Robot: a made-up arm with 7 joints. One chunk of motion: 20 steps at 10 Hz.
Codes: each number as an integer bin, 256 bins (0 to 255) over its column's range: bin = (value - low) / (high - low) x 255, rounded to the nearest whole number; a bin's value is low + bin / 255 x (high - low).
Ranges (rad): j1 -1.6..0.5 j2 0..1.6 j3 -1.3..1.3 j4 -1.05..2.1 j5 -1.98..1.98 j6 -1.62..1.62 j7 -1.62..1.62
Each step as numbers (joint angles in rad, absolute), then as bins.
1 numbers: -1.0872 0.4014 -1.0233 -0.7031 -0.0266 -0.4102 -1.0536
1 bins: 62 64 27 28 126 95 45
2 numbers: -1.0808 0.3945 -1.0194 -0.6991 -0.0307 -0.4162 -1.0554
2 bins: 63 63 28 28 126 95 44
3 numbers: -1.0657 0.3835 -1.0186 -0.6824 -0.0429 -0.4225 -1.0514
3 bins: 65 61 28 30 125 94 45
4 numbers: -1.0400 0.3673 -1.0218 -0.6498 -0.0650 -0.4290 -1.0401
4 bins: 68 59 27 32 123 94 46
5 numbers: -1.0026 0.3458 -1.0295 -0.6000 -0.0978 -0.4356 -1.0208
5 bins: 73 55 27 36 121 93 47
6 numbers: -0.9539 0.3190 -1.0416 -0.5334 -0.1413 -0.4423 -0.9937
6 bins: 78 51 25 42 118 93 49
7 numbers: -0.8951 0.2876 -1.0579 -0.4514 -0.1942 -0.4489 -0.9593
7 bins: 86 46 24 48 115 92 52
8 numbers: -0.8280 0.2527 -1.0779 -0.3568 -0.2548 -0.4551 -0.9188
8 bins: 94 40 22 56 111 92 55
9 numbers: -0.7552 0.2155 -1.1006 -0.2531 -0.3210 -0.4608 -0.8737
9 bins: 103 34 20 65 107 91 59
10 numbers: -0.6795 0.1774 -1.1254 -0.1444 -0.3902 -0.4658 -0.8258
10 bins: 112 28 17 73 102 91 63
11 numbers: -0.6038 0.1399 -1.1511 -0.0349 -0.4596 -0.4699 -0.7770
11 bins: 121 22 15 82 98 91 66
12 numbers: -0.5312 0.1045 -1.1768 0.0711 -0.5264 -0.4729 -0.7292
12 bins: 130 17 12 91 94 90 70
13 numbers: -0.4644 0.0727 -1.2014 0.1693 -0.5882 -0.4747 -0.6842
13 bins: 138 12 10 99 90 90 74
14 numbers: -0.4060 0.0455 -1.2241 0.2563 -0.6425 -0.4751 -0.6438
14 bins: 145 7 7 106 86 90 77
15 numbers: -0.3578 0.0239 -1.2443 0.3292 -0.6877 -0.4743 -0.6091
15 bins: 151 4 5 112 83 90 80
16 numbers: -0.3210 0.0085 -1.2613 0.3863 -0.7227 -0.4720 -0.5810
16 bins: 155 1 4 116 81 90 82
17 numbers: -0.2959 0.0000 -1.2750 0.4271 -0.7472 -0.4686 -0.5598
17 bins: 158 0 2 120 79 91 83
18 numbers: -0.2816 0.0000 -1.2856 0.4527 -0.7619 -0.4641 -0.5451
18 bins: 160 0 1 122 78 91 85
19 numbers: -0.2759 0.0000 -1.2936 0.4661 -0.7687 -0.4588 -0.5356
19 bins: 161 0 1 123 78 91 85
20 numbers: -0.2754 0.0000 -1.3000 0.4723 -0.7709 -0.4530 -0.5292
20 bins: 161 0 0 123 78 92 86
